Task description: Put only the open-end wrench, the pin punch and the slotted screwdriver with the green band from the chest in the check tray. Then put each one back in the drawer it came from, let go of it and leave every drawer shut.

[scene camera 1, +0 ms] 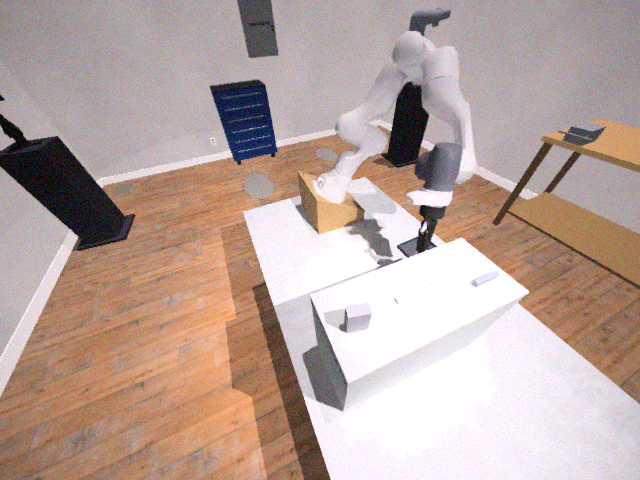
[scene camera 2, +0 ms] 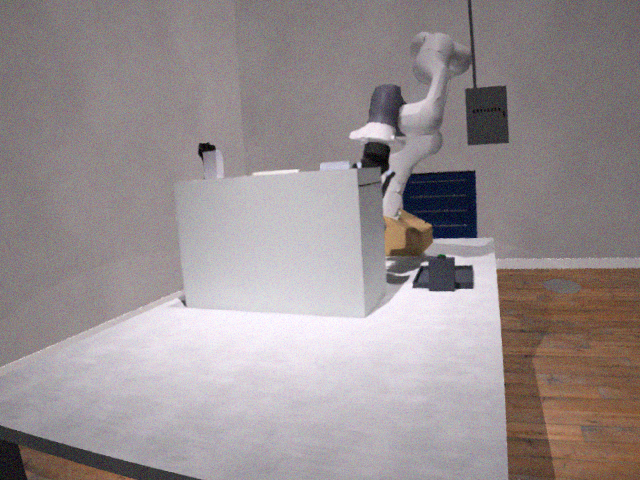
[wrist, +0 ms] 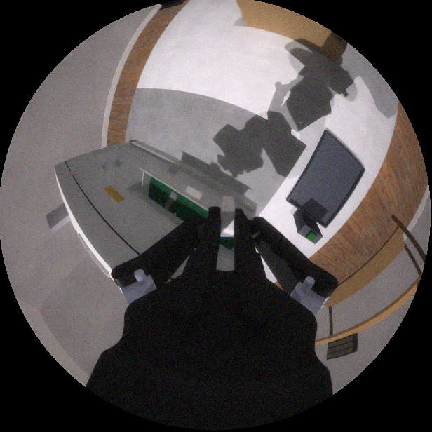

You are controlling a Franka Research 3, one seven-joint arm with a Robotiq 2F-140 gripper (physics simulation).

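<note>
The white chest (scene camera 1: pixel 439 273) (scene camera 2: pixel 273 242) (wrist: pixel 100 200) stands on the table. In the wrist view one drawer (wrist: pixel 159 192) is partly open, with a green inside; a small light grey thing lies on the green, and a bit of blue shows past the fingers. My gripper (scene camera 1: pixel 424 246) (wrist: pixel 227 204) is shut and empty, pointing down at the chest's drawer side, close to the open drawer. In the second scene view the chest hides its fingertips. The dark check tray (scene camera 1: pixel 407 248) (scene camera 2: pixel 465 277) (wrist: pixel 330 172) lies beside it, and no tool shows in it. I cannot make out the wrench, punch or screwdriver.
A small dark box with a green top (scene camera 2: pixel 442 273) (wrist: pixel 307 227) stands against the tray. On the chest top are a pale box (scene camera 1: pixel 357 317) (scene camera 2: pixel 210 165), a white strip (scene camera 1: pixel 413 292) and a lavender bar (scene camera 1: pixel 484 279). The arm's wooden base (scene camera 1: pixel 330 214) stands behind.
</note>
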